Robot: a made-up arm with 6 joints.
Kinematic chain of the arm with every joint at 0, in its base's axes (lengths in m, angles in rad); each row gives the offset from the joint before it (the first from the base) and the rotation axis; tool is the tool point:
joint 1: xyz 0 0 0.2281 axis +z
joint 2: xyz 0 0.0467 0 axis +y
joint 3: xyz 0 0 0.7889 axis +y
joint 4: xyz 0 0 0.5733 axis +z
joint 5: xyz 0 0 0 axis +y
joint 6: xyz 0 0 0.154 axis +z
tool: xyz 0 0 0
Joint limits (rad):
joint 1: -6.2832..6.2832
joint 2: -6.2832..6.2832
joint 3: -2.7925..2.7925
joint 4: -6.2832..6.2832
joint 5: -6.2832..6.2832
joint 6: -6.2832..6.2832
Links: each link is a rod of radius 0.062 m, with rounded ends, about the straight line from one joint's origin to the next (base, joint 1, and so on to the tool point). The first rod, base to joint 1, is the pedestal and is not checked.
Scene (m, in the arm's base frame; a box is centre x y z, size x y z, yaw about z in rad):
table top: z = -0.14
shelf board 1: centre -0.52 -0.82 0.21 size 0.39 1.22 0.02 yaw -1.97
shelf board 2: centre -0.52 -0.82 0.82 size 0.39 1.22 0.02 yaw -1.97
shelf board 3: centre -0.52 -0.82 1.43 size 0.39 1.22 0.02 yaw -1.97
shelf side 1: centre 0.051 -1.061 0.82 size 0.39 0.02 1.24 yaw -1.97
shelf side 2: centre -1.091 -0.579 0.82 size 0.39 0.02 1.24 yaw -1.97
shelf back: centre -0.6 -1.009 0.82 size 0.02 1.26 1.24 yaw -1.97
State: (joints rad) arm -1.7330 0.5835 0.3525 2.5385 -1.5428 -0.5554
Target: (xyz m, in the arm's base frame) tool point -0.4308 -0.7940 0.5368
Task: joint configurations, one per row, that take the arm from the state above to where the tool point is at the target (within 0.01 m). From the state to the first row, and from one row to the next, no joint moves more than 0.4 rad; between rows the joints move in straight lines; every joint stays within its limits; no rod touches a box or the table.
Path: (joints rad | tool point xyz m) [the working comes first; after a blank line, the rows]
Joints at the target: 0.9627 -0.6011 -1.6990 1.8747 -1.6274 -0.5554
Straight joint move there: touches shelf board 2.

1: -1.6739 0.3430 0.6866 2.5822 -1.6924 -0.5554 | -0.1173 -0.7996 1.1457
2: -1.6149 0.1024 1.0206 2.6259 -1.8420 -0.5554 | -0.0536 -0.6144 1.1269
3: -1.3431 0.0577 0.6564 2.5262 -1.8292 -0.5554 | 0.0717 -0.4834 1.3396
4: -1.0714 0.0130 0.2922 2.4266 -1.8164 -0.5554 | 0.0886 -0.2693 1.4941
5: -0.7996 -0.0317 -0.0720 2.3270 -1.8036 -0.5554 | -0.0296 -0.0589 1.5621
6: -0.5279 -0.0764 -0.4362 2.2274 -1.7908 -0.5554 | -0.2480 0.0609 1.5300
7: -0.2561 -0.1211 -0.8004 2.1278 -1.7780 -0.5554 | -0.4835 0.0426 1.4022
8: 0.0156 -0.1658 -1.1646 2.0282 -1.7651 -0.5554 | -0.6408 -0.0989 1.2004
9: 0.2874 -0.2105 -1.5289 1.9286 -1.7523 -0.5554 | -0.6553 -0.2930 0.9603
10: 0.5591 -0.2553 -1.8931 1.8290 -1.7395 -0.5554 | -0.5225 -0.4450 0.7250
11: 0.8308 -0.3000 -2.2573 1.7293 -1.7267 -0.5554 | -0.2986 -0.4806 0.5368
12: 0.8968 -0.4505 -1.9781 1.8020 -1.6771 -0.5554 | -0.3783 -0.6377 0.5400
13: 0.9627 -0.6011 -1.6990 1.8747 -1.6274 -0.5554 | -0.4308 -0.7940 0.5368

